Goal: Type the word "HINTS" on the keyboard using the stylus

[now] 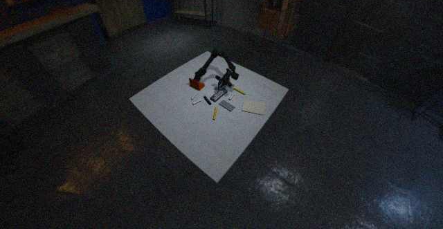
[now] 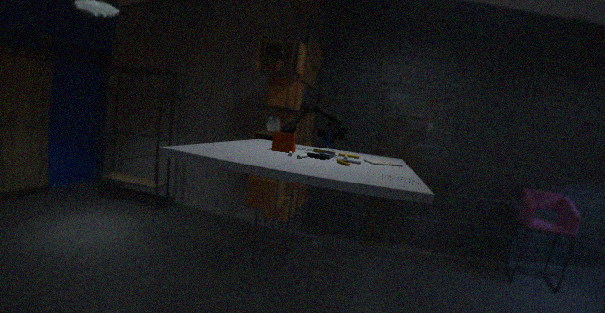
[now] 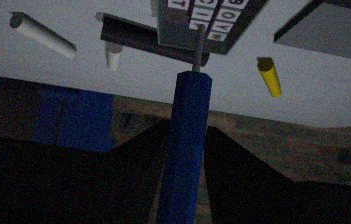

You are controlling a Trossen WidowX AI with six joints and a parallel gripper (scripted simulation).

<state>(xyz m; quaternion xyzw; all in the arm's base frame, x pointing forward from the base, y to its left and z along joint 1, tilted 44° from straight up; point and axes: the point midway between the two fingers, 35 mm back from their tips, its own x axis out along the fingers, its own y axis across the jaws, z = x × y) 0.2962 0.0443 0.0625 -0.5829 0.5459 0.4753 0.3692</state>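
My gripper tip is 30 mm past the dark stick, 140 mm to the left of it and 100 mm above it. The rest, counted from my gripper tip: grey slab (160 mm ahead, 50 mm to the right, 100 mm below); then grey stylus tip (50 mm below); then blue stylus (10 mm below).
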